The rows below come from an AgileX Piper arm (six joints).
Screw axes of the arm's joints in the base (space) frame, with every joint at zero. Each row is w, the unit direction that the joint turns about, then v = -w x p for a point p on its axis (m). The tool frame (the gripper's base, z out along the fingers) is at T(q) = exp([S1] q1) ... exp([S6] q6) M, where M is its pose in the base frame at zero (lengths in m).
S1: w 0 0 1 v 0 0 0
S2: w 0 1 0 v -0.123 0 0
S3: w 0 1 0 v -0.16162 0 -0.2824
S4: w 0.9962 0 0.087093 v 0 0.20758 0
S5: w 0 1 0 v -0.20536 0 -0.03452
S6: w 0.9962 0 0.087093 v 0 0.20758 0
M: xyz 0.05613 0 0.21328 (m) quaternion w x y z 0.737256 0 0.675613 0
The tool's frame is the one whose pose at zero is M.
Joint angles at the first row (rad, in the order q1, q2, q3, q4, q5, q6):
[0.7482, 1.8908, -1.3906, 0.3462, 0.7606, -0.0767]
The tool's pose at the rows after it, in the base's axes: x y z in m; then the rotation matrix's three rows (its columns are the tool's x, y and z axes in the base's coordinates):
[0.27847 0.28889 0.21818], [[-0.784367 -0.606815 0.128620], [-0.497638 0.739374 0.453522], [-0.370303 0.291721 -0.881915]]
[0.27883 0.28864 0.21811], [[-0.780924 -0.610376 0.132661], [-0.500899 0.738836 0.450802], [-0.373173 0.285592 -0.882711]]
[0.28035 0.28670 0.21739], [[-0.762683 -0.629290 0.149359], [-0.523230 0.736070 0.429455], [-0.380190 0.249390 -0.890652]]
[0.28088 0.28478 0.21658], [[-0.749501 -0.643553 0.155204], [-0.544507 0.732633 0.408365], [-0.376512 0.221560 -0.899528]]
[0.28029 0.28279 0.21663], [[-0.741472 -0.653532 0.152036], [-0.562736 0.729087 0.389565], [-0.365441 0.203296 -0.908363]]
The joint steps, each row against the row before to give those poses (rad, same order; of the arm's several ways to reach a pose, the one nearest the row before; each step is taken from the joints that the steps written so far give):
[0.0000, 0.0000, -0.0001, 0.0161, 0.0023, -0.0156]
[0.0000, 0.0000, 0.0001, -0.0066, -0.0020, -0.0006]
[0.0000, 0.0000, 0.0000, -0.0409, -0.0016, 0.0000]
[0.0000, 0.0000, 0.0000, -0.0321, 0.0082, 0.0000]
[0.0000, -0.0024, 0.0000, -0.0220, 0.0170, 0.0000]

